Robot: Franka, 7 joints.
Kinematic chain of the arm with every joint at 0, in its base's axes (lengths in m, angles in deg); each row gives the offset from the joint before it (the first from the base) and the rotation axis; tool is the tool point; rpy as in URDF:
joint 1: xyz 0 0 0.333 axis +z
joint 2: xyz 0 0 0 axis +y
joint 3: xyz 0 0 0.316 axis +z
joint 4: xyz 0.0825 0 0 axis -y
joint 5: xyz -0.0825 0 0.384 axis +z
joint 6: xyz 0 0 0 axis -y
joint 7: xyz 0.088 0 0 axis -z
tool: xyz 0 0 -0.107 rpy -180 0 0
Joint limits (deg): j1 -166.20..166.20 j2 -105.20..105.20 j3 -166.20..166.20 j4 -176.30..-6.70 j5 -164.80..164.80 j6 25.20..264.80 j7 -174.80..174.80
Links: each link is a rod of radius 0.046 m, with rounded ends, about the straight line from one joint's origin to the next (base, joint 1, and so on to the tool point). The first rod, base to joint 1, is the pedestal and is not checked.
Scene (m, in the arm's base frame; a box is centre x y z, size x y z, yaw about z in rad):
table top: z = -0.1
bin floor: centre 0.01 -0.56 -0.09 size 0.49 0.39 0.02 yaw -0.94
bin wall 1: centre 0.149 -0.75 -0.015 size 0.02 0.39 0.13 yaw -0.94
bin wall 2: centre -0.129 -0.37 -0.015 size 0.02 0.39 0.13 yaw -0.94
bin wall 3: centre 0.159 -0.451 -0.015 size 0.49 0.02 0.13 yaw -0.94
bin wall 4: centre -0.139 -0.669 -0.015 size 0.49 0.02 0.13 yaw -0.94
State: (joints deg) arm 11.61 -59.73 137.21 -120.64 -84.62 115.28 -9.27
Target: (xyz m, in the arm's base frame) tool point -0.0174 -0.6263 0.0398
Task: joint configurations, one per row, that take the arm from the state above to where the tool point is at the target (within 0.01 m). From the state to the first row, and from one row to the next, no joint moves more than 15 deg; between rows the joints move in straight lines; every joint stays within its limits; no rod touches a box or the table.
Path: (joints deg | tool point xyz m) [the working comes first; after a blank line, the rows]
Joints at the target: 102.90 -54.59 166.20 -97.95 -85.02 135.81 -9.27
Straight joint move there: touches bin wall 2, bin wall 4.

1: 24.93 -55.67 141.10 -119.12 -84.58 117.88 -9.27 | -0.4771 0.2167 0.0719
2: 38.24 -51.60 145.00 -117.61 -84.54 120.48 -9.27 | -0.5345 0.0475 0.0769
3: 51.56 -47.54 148.89 -116.09 -84.50 123.08 -9.27 | -0.5355 -0.1351 0.0898
4: 64.88 -43.47 152.79 -114.58 -84.46 125.67 -9.27 | -0.4773 -0.3122 0.1106
5: 78.19 -39.41 156.68 -113.06 -84.42 128.27 -9.27 | -0.3638 -0.4641 0.1391
6: 91.51 -35.34 160.58 -111.55 -84.38 130.87 -9.27 | -0.2051 -0.5733 0.1749
7: 104.83 -31.28 164.47 -110.03 -84.34 133.47 -9.27 | -0.0174 -0.6263 0.2175
8: 103.87 -42.93 165.33 -103.99 -84.68 134.64 -9.27 | -0.0164 -0.6337 0.1312
9: 102.90 -54.59 166.20 -97.95 -85.02 135.81 -9.27 | -0.0174 -0.6263 0.0398

